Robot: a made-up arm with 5 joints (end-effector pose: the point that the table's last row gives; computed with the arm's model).
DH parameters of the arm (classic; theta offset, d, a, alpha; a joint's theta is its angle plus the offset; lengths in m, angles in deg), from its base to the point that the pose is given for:
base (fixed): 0 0 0.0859 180
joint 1: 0 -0.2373 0.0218 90
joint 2: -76.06 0 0.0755 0
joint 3: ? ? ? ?
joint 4: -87.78 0.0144 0 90
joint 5: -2.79 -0.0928 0 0
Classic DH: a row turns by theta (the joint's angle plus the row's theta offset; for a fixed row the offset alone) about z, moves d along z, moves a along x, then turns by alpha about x.
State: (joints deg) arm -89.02 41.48 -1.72 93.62 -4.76
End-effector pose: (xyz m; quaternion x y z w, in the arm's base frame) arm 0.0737 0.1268 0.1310 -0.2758 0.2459 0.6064 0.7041
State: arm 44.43 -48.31 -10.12 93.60 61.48
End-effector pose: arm 0.1822 -0.0742 0.3631 -0.3607 -0.2863 0.1102 0.8808
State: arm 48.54 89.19 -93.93 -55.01 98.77
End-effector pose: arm 0.2789 -0.1967 0.3166 -0.9195 -0.2941 0.1049 0.2388
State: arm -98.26 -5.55 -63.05 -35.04 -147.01
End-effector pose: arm 0.0638 0.0523 0.5288 -0.8229 -0.5557 -0.0517 0.1070
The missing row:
joint 3: 73.83 0 0.1341 0
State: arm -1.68 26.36 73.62 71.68 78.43
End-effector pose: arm 0.0462 0.0132 0.1485 0.3933 0.5222 0.4727 0.5909
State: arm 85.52 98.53 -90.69 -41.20 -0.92
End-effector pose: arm 0.1239 -0.3005 0.2464 -0.5765 -0.6654 -0.3331 0.3376
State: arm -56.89 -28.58 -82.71 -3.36 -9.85
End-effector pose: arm 0.0249 -0.0671 0.5176 -0.5571 0.8025 0.0804 0.1978
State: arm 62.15 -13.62 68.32 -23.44 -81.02
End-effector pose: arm 0.1842 -0.1553 0.1583 0.0922 -0.4818 -0.8333 0.2551
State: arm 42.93 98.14 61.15 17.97 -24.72
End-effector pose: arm 0.0046 0.0953 0.1522 0.0926 0.6837 -0.4175 0.5914
